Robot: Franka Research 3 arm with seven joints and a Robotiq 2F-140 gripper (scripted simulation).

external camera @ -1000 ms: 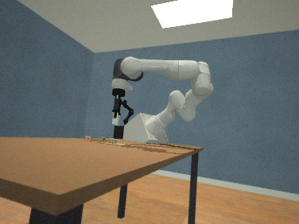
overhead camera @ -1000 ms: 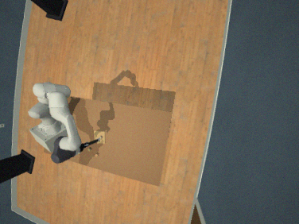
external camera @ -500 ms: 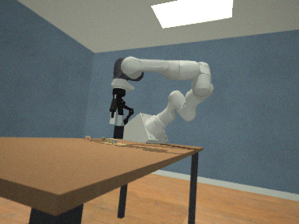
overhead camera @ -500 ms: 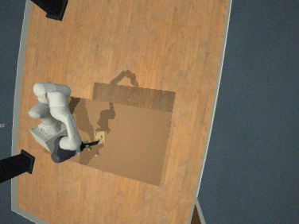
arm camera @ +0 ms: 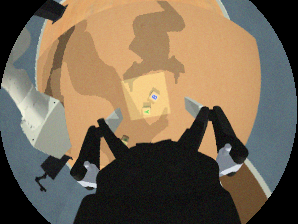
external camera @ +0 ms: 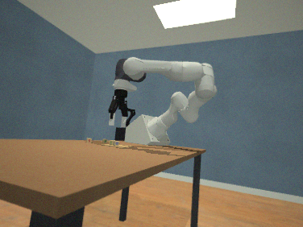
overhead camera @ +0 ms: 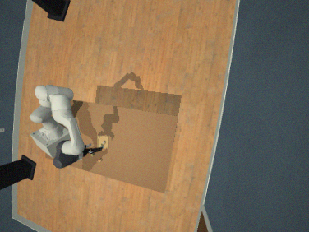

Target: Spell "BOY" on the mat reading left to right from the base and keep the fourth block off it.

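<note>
The mat lies 20 mm behind my hand and 120 mm below it.
</note>
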